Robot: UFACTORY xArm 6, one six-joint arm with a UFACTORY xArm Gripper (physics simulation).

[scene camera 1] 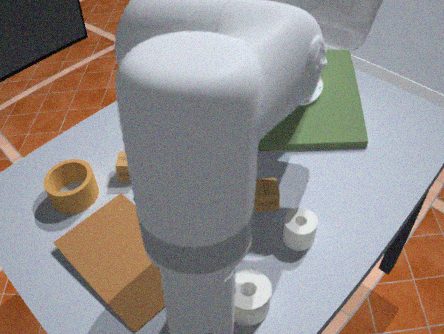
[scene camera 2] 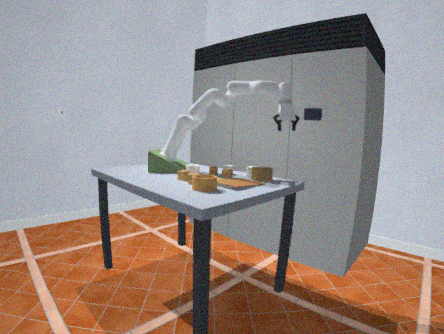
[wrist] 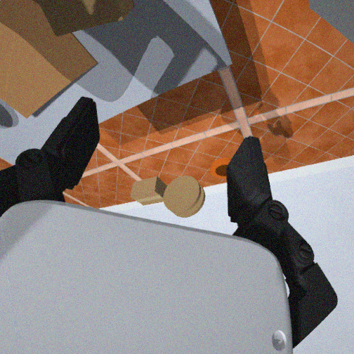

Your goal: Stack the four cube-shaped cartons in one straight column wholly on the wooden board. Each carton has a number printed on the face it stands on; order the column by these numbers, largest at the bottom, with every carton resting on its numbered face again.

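Frame: origin at the arm's base, x down, y right, z back, level; centimetres.
Seen in the pictures: gripper, fingertip midpoint: [scene camera 2: 286, 130]; arm's base, link origin: [scene camera 2: 167, 157].
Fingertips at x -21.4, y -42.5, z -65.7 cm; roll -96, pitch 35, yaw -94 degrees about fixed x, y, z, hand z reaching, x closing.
Pixels of each thing's top centre, then the offset from my fingertips to it.
- wooden board, top centre: [scene camera 1: 125, 253] [scene camera 2: 238, 180] dy +34.5, dx +28.3, dz +6.0 cm
- carton, top centre: [scene camera 1: 266, 186] dy +26.0, dx +25.3, dz +36.4 cm
- thick orange ring, top centre: [scene camera 1: 67, 176] [scene camera 2: 204, 176] dy +57.9, dx +24.2, dz +6.2 cm
- larger brown box, top centre: [scene camera 2: 262, 167] dy +12.5, dx +22.9, dz +7.5 cm
The wooden board [scene camera 1: 95, 245] [scene camera 2: 240, 183] [wrist: 30, 75] lies flat on the table; no carton shows on its visible part. One carton [scene camera 1: 123, 167] [scene camera 2: 183, 175] is partly hidden by the arm in scene camera 1. Another carton [scene camera 1: 268, 195] stands on the table beyond the arm. In scene camera 2, small cartons [scene camera 2: 213, 170] [scene camera 2: 227, 173] stand behind the board, and another is partly hidden behind the ring. Their printed numbers cannot be read. My gripper [scene camera 2: 286, 129] [wrist: 168, 134] is open and empty, high above the table's right end in scene camera 2.
A thick orange ring [scene camera 1: 82, 200] [scene camera 2: 205, 185] stands beside the board. White rolls [scene camera 1: 300, 237] [scene camera 1: 252, 307] and a larger brown box [scene camera 2: 261, 173] [wrist: 95, 17] stand on the table. The green base plate [scene camera 1: 340, 115] [scene camera 2: 159, 162] is at the far end. A tall grey cabinet [scene camera 2: 330, 165] stands behind.
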